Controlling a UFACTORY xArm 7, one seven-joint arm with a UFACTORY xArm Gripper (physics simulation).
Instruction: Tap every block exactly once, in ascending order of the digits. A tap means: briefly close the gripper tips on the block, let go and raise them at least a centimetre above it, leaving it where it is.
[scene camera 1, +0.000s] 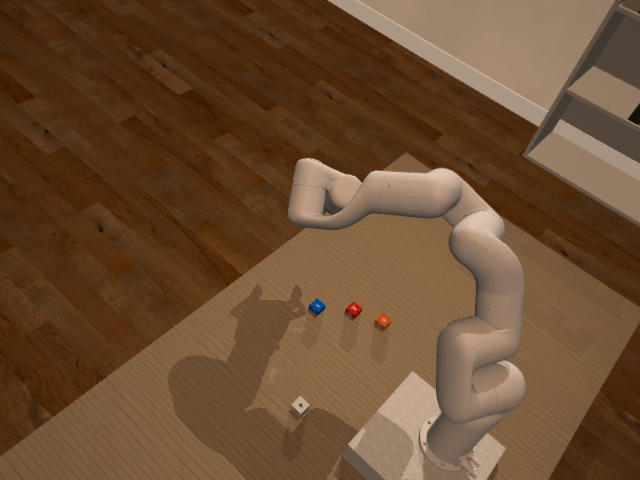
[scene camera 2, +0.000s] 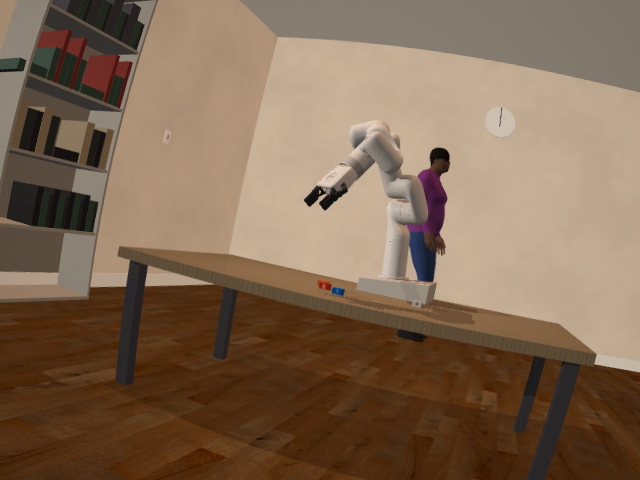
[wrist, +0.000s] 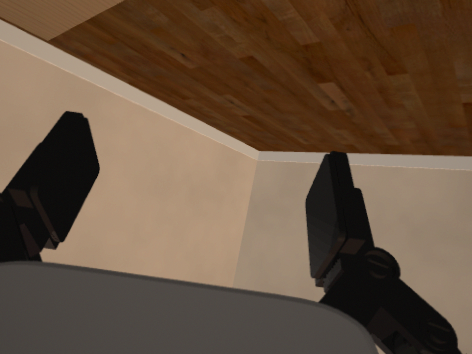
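Observation:
A blue block, a red block and an orange block stand apart in a loose row on the table. In scene camera 2 the orange block is largely behind the red one. A white block stands away from them, nearer the robot's base side. Each has a small mark on top, too small to read. My gripper is open and empty, high above the table and tilted forward. The arm hides it in scene camera 1. No block shows in the wrist view.
The blocks are on a wooden table. The arm's pale base block stands on the table, close to the white block. A bookshelf and a person in purple are beyond the table.

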